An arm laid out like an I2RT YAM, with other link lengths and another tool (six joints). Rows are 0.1 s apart.
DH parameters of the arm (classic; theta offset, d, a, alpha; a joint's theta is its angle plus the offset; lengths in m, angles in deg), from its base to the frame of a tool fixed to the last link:
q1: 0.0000 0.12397 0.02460 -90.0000
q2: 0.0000 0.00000 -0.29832 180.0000
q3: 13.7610 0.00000 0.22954 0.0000
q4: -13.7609 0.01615 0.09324 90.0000
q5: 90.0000 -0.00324 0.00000 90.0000
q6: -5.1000 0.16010 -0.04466 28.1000
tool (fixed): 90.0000 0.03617 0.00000 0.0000
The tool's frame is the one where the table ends.
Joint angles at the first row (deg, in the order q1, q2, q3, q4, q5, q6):
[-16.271, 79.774, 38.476, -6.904, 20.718, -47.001]
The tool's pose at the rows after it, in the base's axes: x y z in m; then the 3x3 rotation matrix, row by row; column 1 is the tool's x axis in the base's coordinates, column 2 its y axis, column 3 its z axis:
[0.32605 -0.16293 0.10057], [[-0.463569 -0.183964 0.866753], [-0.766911 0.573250 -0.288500], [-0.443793 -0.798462 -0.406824]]
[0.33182 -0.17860 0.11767], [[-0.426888 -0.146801 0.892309], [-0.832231 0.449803 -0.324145], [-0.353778 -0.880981 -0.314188]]
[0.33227 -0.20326 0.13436], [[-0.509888 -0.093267 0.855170], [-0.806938 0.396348 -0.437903], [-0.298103 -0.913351 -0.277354]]
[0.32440 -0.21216 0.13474], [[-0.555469 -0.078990 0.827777], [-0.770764 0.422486 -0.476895], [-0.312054 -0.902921 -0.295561]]
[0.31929 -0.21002 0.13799], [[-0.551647 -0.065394 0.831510], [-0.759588 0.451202 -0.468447], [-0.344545 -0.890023 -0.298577]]
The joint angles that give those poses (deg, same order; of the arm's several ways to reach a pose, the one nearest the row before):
[-16.225, 76.872, 32.693, 4.988, 26.013, -51.171]
[-16.185, 76.417, 28.187, 17.676, 29.189, -58.288]
[-16.378, 78.068, 30.600, 18.975, 36.176, -58.891]
[-17.744, 77.807, 32.633, 14.418, 37.130, -56.572]
[-18.590, 75.766, 33.230, 11.040, 35.435, -54.947]

